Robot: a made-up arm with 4 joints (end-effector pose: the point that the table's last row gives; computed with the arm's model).
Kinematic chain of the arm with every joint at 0, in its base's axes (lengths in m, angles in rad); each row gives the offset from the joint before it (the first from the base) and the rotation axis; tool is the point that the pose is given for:
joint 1: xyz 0 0 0.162 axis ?
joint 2: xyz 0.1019 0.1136 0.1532 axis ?
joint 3: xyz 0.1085 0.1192 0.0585 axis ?
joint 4: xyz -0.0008 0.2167 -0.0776 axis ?
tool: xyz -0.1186 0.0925 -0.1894
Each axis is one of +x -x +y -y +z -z.
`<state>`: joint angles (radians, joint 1 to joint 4).
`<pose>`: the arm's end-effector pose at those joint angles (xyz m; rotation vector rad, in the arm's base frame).
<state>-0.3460 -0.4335 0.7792 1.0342</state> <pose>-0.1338 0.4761 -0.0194 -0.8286 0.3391 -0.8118</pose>
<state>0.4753 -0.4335 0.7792 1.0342</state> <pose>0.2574 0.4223 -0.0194 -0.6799 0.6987 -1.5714</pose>
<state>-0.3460 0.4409 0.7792 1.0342</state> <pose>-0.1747 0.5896 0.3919 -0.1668 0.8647 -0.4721</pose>
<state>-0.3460 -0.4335 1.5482 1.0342</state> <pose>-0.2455 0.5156 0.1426 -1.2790 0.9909 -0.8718</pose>
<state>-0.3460 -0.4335 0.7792 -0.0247</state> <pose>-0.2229 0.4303 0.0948 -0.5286 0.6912 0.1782</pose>
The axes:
joint 1: -z
joint 2: +x
joint 3: +y
joint 4: -z

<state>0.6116 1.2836 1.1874 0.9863</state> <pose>0.1455 0.2651 0.7666 0.8990 1.1852 -0.5389</pose>
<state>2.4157 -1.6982 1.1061 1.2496</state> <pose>-0.0297 0.0427 -0.1452 0.8181 -1.5335 1.0542</pose>
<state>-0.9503 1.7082 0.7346 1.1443</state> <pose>-0.1367 0.1677 0.8151 0.3369 1.6615 0.4799</pose>
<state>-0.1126 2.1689 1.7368 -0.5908</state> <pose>0.0047 -0.2906 0.4601 1.9459 0.6432 2.2446</pose>
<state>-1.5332 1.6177 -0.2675 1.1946</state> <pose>-0.2666 0.3314 0.8037 0.5307 1.5266 0.0451</pose>
